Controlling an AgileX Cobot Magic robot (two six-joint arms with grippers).
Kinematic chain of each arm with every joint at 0, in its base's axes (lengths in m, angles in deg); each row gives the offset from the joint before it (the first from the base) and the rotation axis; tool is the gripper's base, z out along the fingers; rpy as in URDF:
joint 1: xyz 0 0 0.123 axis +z
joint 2: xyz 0 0 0 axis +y
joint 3: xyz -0.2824 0 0.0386 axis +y
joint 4: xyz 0.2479 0 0.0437 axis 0.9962 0 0.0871
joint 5: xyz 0 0 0 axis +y
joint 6: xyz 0.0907 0 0.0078 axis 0.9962 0 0.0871
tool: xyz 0 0 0 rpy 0 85 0
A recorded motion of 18 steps. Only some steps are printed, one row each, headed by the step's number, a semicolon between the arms.
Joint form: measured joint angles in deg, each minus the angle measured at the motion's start. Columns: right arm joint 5, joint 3, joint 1, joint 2, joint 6, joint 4; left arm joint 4, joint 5, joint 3, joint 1, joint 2, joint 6.
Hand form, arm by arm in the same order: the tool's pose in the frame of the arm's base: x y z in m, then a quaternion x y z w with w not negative. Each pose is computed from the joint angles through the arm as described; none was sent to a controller.
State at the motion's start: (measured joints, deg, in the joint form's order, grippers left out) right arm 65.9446 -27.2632 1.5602 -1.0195 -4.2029 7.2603; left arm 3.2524 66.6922 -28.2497 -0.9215 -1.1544 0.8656
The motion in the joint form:
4: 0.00 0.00 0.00 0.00 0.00 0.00; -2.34 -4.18 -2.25 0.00 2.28 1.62
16: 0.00 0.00 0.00 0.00 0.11 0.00; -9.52 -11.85 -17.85 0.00 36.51 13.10
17: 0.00 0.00 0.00 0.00 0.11 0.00; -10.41 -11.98 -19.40 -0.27 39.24 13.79
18: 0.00 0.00 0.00 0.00 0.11 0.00; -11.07 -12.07 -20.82 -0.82 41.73 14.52
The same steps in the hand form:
4: -0.0095 0.0103 0.2638 -0.04910 0.87428 0.05206 0.48011; -0.0068 0.0014 0.2838 0.02502 0.85740 0.01496 0.51383
16: -0.0095 0.0103 0.2638 -0.04826 0.87433 0.05252 0.48006; 0.0977 -0.0097 0.3500 0.10766 0.89520 -0.00480 0.43244
17: -0.0095 0.0103 0.2638 -0.04826 0.87433 0.05252 0.48006; 0.1079 -0.0115 0.3536 0.11365 0.89799 -0.01168 0.42492
18: -0.0095 0.0103 0.2638 -0.04826 0.87433 0.05252 0.48006; 0.1173 -0.0137 0.3565 0.12246 0.90011 -0.01744 0.41774

